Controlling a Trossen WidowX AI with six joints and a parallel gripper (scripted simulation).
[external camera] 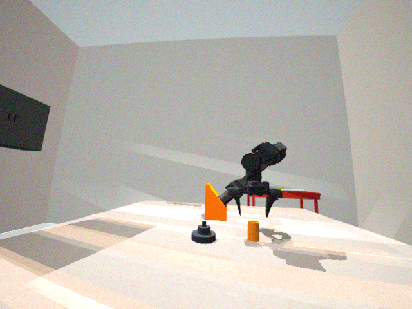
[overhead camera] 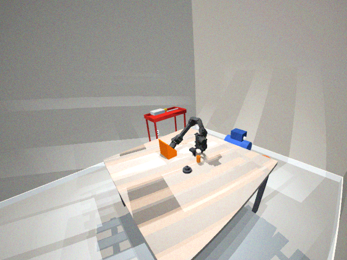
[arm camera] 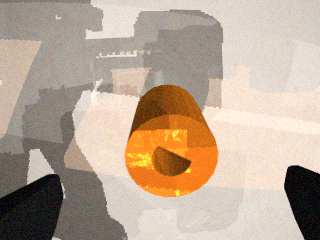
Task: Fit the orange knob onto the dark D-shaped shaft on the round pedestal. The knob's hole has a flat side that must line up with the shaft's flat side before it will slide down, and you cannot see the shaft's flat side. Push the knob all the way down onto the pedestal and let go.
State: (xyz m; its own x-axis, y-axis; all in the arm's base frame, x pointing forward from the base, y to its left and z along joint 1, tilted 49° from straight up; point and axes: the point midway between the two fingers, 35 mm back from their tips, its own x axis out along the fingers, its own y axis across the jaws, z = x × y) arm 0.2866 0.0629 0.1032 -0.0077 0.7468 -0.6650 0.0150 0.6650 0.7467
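Now: gripper tip 5 cm above the orange knob. Round my gripper tip: dark round pedestal: 3 cm ahead, 17 cm to the right, 5 cm below.
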